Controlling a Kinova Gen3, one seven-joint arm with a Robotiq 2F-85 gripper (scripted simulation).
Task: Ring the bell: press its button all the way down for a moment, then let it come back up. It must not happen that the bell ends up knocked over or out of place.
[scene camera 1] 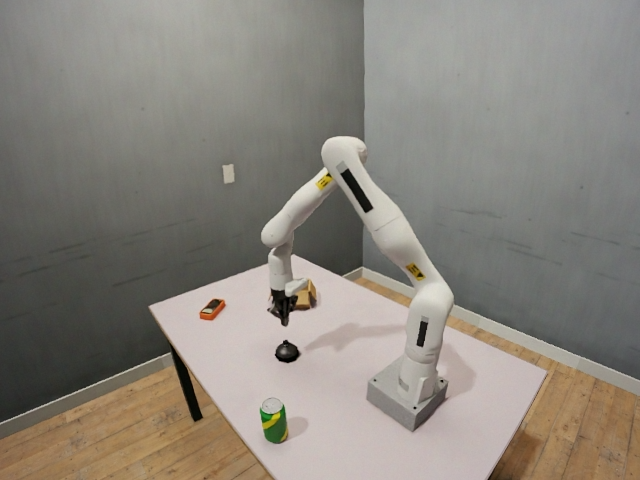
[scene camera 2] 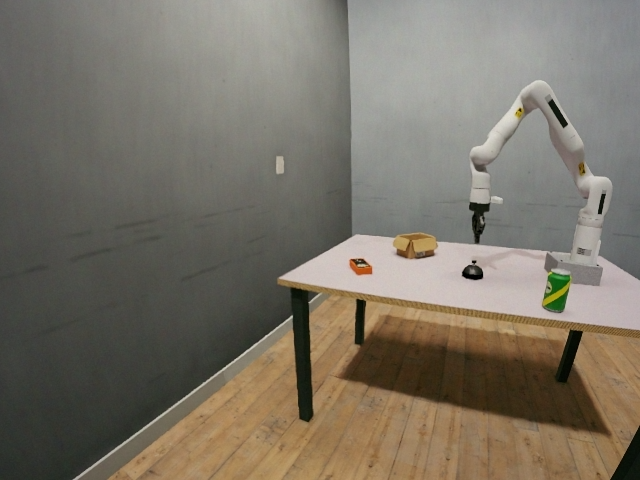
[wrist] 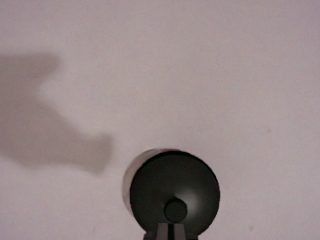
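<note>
A black dome-shaped bell (wrist: 174, 174) is visible to me.
</note>
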